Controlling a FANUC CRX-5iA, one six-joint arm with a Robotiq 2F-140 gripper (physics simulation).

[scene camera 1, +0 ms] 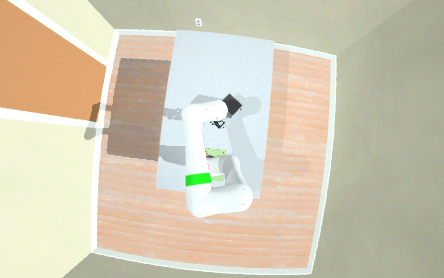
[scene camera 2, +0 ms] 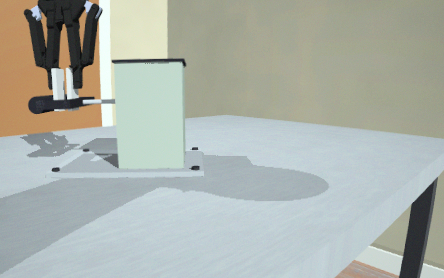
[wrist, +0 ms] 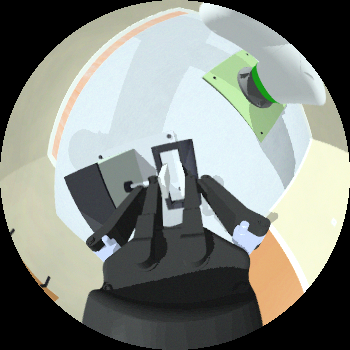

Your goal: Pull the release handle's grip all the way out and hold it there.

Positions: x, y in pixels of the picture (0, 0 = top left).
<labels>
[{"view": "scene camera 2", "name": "my gripper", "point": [67, 110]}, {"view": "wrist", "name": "my gripper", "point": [172, 169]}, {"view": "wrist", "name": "base plate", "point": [141, 146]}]
</labels>
